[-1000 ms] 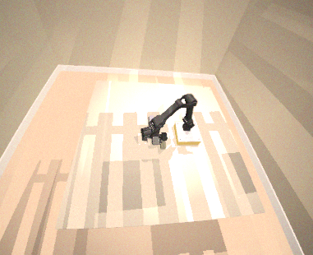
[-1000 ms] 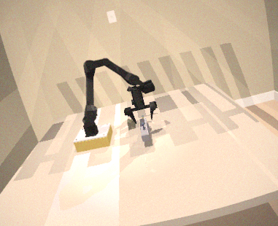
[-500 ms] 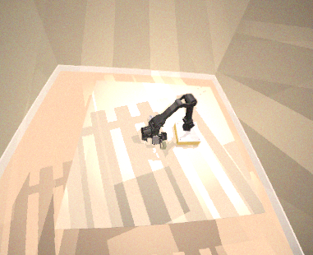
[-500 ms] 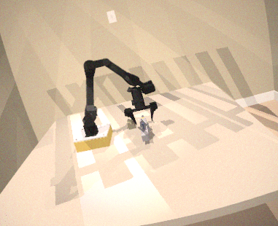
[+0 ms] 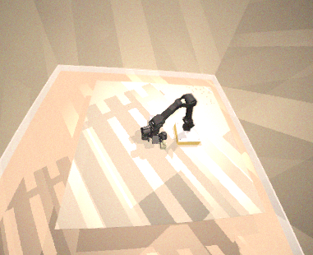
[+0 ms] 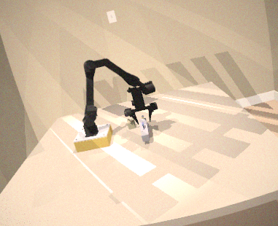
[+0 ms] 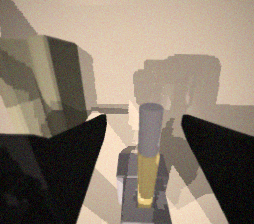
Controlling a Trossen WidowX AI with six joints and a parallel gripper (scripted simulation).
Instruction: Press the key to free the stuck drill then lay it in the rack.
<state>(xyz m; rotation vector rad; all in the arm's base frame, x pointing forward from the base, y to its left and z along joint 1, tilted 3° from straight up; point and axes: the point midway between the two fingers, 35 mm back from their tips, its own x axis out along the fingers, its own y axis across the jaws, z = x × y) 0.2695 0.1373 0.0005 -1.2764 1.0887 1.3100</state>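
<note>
Right now the drill is 1 cm ahead of my gripper tip, 4 cm to the right of it and 3 cm above it. From my gripper tip the other things lie so: sleeve block: 2 cm ahead, 14 cm to the right, 2 cm above; then rack: 8 cm behind, 2 cm to the left.
</note>
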